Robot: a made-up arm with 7 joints. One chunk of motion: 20 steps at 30 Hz.
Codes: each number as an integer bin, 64 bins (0 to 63) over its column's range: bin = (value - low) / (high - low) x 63, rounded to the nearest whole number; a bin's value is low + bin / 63 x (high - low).
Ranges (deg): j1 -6..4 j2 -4..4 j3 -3..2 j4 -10..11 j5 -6..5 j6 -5..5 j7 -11..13
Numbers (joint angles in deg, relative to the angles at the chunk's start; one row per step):
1: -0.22 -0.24 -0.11 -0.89 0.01 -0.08 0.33
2: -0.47 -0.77 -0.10 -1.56 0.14 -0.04 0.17
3: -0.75 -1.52 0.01 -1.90 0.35 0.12 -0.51
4: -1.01 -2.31 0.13 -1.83 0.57 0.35 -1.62
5: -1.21 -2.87 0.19 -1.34 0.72 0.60 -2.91
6: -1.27 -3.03 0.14 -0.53 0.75 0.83 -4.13
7: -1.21 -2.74 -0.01 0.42 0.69 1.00 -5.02
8: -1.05 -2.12 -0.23 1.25 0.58 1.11 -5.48
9: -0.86 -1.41 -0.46 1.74 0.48 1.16 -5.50
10: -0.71 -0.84 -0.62 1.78 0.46 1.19 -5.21
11: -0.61 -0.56 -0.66 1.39 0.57 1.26 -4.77
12: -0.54 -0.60 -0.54 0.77 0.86 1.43 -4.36
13: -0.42 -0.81 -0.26 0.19 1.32 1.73 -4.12
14: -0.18 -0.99 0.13 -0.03 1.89 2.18 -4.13
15: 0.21 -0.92 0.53 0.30 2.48 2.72 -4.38
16: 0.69 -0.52 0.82 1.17 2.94 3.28 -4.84
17: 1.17 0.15 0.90 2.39 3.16 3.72 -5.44
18: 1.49 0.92 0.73 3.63 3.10 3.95 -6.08
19: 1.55 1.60 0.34 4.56 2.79 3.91 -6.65
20: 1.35 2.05 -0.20 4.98 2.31 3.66 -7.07
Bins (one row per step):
1: 36 30 36 27 34 31 30
2: 35 25 37 25 35 31 29
3: 33 20 38 24 36 32 28
4: 31 13 39 25 38 34 25
5: 30 9 40 26 38 35 21
6: 30 8 40 28 39 37 18
7: 30 10 38 31 38 38 16
8: 31 15 35 34 38 38 14
9: 32 20 32 35 37 39 14
10: 33 25 30 35 37 39 15
11: 34 27 29 34 38 39 16
12: 34 27 31 32 39 41 17
13: 35 25 35 31 42 42 18
14: 37 24 39 30 45 45 18
15: 39 24 44 31 49 49 17
16: 42 27 48 34 51 52 16
17: 45 33 49 37 52 55 15
18: 47 39 47 41 52 56 13
19: 48 44 42 44 50 56 11
20: 46 48 35 45 48 55 10

